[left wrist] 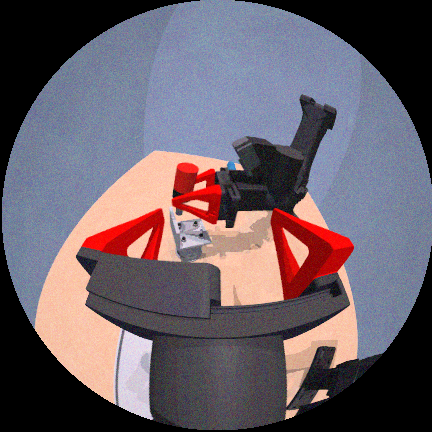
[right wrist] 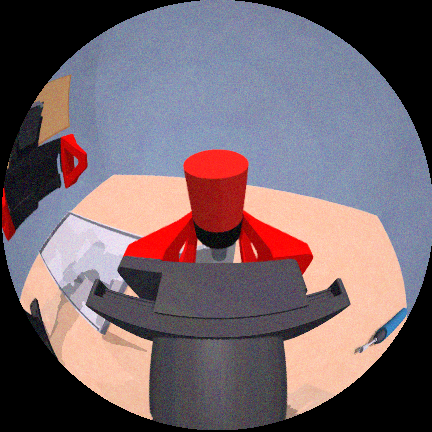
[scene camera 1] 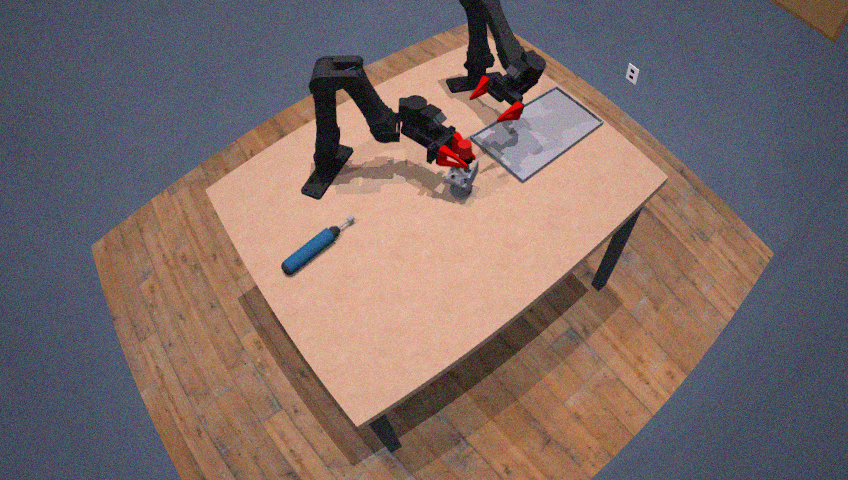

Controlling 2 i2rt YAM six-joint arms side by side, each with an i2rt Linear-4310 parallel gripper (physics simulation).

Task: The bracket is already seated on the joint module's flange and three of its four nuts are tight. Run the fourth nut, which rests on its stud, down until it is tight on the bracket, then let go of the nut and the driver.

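Seen in the pictures: left gripper, fingertip midpoint: (left wrist: 217, 214) (right wrist: 45, 180) (scene camera 1: 483, 109); right gripper, fingertip midpoint: (left wrist: 172, 195) (right wrist: 217, 215) (scene camera 1: 471, 162); left arm's base at its link origin: (left wrist: 313, 379) (scene camera 1: 476, 82); right arm's base at its link origin: (left wrist: 282, 210) (scene camera 1: 327, 171).
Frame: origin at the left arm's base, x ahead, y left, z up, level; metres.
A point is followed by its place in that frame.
Note:
The grey bracket (scene camera 1: 456, 177) @(y -0.212, x 0.437, z 0.064 m) (left wrist: 193, 241) @(y -0.182, x 0.413, z 0.066 m) sits on the round joint module (scene camera 1: 461, 192) @(y -0.206, x 0.462, z 0.028 m) (left wrist: 190, 254) @(y -0.177, x 0.414, z 0.025 m), its upright plate at one side. Several small dark nuts or stud ends show on it in the left wrist view; which is the fourth, and how tight, I cannot tell. My right gripper (scene camera 1: 468, 161) @(y -0.183, x 0.466, z 0.148 m) (left wrist: 172, 195) @(y -0.183, x 0.466, z 0.148 m) (right wrist: 217, 215) @(y -0.183, x 0.466, z 0.148 m) is shut on the driver (scene camera 1: 464, 147) @(y -0.200, x 0.460, z 0.205 m) (left wrist: 186, 176) @(y -0.182, x 0.438, z 0.196 m) (right wrist: 216, 197) @(y -0.205, x 0.435, z 0.191 m), red with a black collar, held upright. Its grey socket points down just above the bracket, near the upright plate; contact cannot be made out. My left gripper (scene camera 1: 485, 109) @(y -0.112, x 0.354, z 0.220 m) is open and empty, away from the bracket.
A grey dark-edged mat (scene camera 1: 574, 118) @(y 0.262, x 0.244, z 0.004 m) (left wrist: 131, 365) @(y 0.102, x 0.368, z 0.004 m) (right wrist: 60, 250) @(y 0.175, x 0.216, z 0.004 m) lies beyond the bracket, partly below my left gripper. A blue-handled tool (scene camera 1: 309, 250) @(y -0.627, x 0.531, z 0.037 m) (left wrist: 231, 165) @(y -0.646, x 0.531, z 0.041 m) (right wrist: 396, 319) lies on the table (scene camera 1: 416, 297) @(y -0.394, x 0.711, z 0.000 m) near its left edge in the scene view.

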